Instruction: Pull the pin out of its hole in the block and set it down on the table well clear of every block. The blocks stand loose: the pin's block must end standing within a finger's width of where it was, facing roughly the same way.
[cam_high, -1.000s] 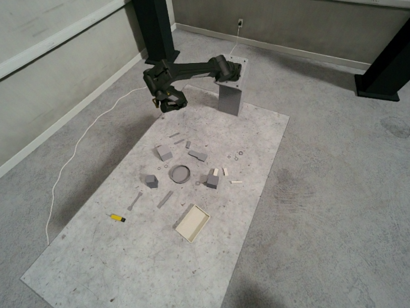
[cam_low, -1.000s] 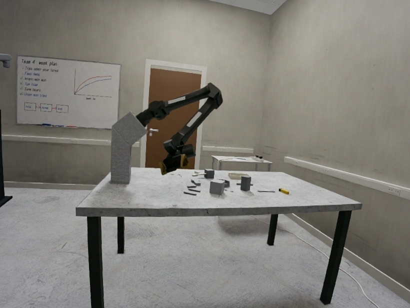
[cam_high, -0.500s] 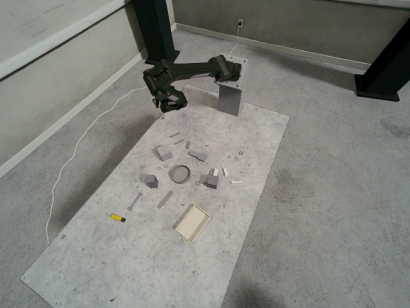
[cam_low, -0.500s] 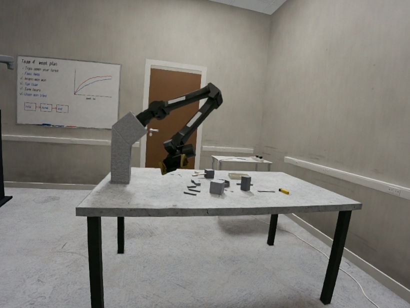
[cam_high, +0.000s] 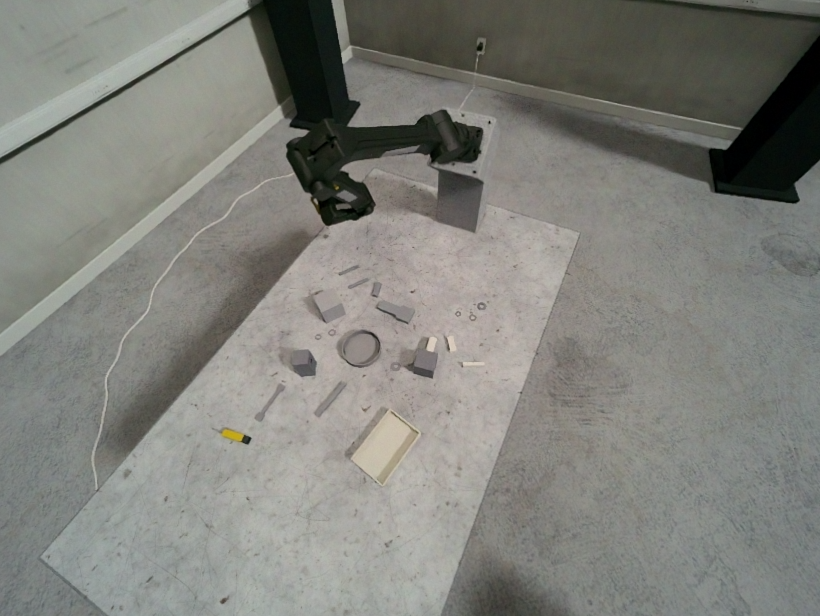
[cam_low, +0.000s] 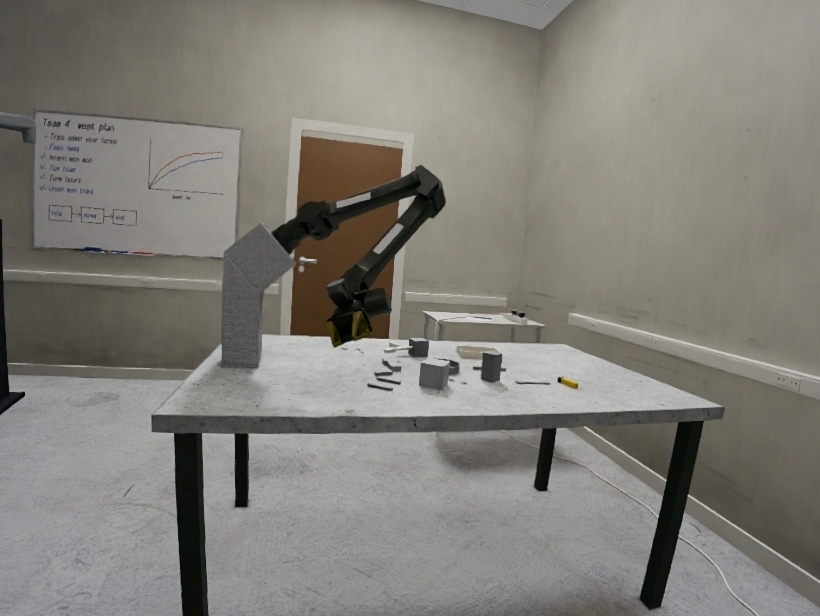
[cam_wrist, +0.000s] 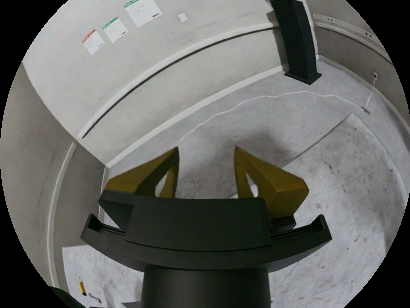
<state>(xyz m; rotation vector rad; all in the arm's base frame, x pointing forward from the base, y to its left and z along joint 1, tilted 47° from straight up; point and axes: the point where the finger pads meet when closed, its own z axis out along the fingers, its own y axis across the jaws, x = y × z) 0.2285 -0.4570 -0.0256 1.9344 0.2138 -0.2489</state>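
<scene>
Now: hand 42 cm short of the grey block, 50 cm to the right of it and 14 cm above it. The rest, counted from my hand: round grey dish (43 cm ahead, 30 cm to the left, 16 cm below); cream tray (68 cm ahead, 46 cm to the left, 16 cm below).
</scene>
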